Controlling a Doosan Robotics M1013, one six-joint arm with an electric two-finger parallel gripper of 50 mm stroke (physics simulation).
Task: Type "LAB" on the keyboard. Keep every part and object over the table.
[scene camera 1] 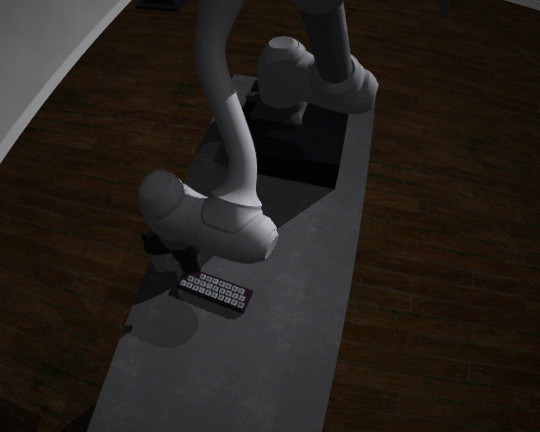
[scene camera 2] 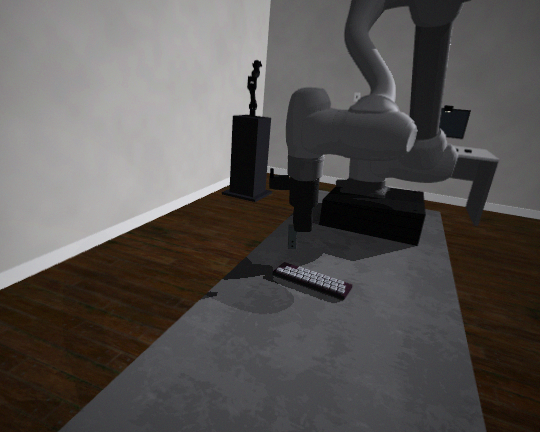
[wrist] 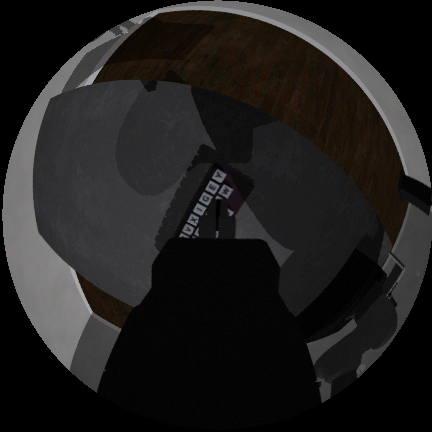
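Pixels of known places: gripper, fingertip midpoint: (scene camera 1: 188,271) (scene camera 2: 291,247) (wrist: 218,208); arm's base at its link origin: (scene camera 1: 281,106) (scene camera 2: 365,190) (wrist: 364,299).
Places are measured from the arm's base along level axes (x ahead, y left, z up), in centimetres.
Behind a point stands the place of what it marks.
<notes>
The keyboard (scene camera 1: 215,291) {x 68.6, y 1.3, z -9.1 cm} (scene camera 2: 315,281) {x 69.7, y 2.2, z -9.2 cm} (wrist: 205,198) {x 69.4, y -4.6, z -9.1 cm} is dark red with several rows of white keys and lies flat on the grey table (scene camera 1: 300,350) {x 77.6, y 29.0, z -10.8 cm} (scene camera 2: 350,360) {x 92.1, y 17.4, z -10.8 cm} (wrist: 75,175) {x 99.9, y 3.5, z -10.8 cm}. In the wrist view, the keys Y, E, G, I, X and V show along one row, with W beside them. My gripper (scene camera 2: 292,247) {x 68.2, y -6.2, z -2.1 cm} (wrist: 218,208) {x 68.2, y -6.2, z -2.1 cm} is shut and empty, pointing down. Its fingertips are above the keyboard in the wrist view and hide several keys, so L, A and B cannot be made out. In scene camera 2 the fingertips stand clear above the keyboard's height.
The black base block (scene camera 1: 300,167) {x 22.8, y 13.1, z -3.1 cm} (scene camera 2: 372,215) {x 23.2, y 7.8, z -2.7 cm} stands at the table's far end under the arm. The table's left edge is close to the keyboard's left end. A dark pedestal (scene camera 2: 250,155) with a small black arm stands on the floor beyond the table. Arm shadows fall around the keyboard.
</notes>
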